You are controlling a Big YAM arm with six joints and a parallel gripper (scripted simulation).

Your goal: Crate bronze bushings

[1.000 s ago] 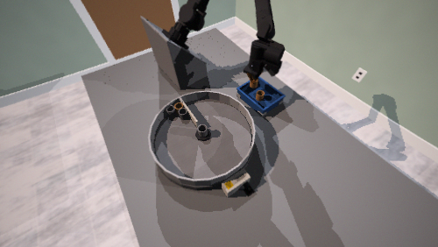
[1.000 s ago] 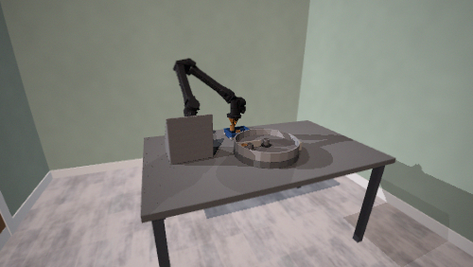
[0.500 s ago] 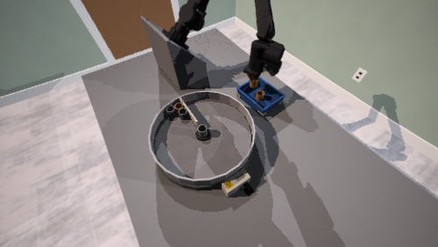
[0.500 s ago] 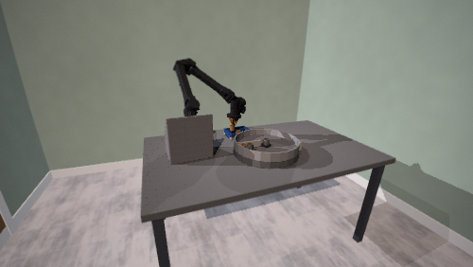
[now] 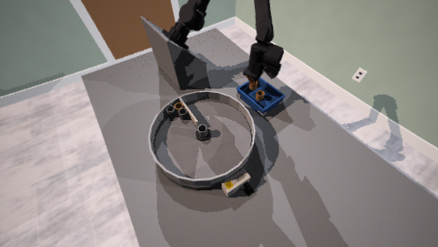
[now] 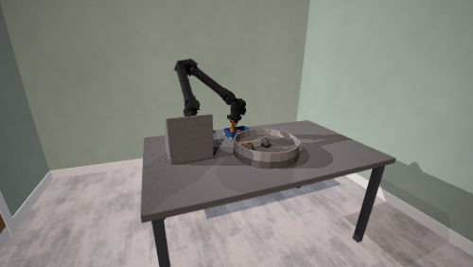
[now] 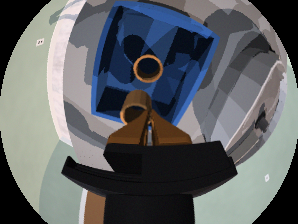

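Right now the blue crate is 4 cm ahead of my hand, 2 cm to the left of it and 6 cm below it. From my hand the other things lie so: round turning table: 8 cm ahead, 34 cm to the right, 3 cm below.
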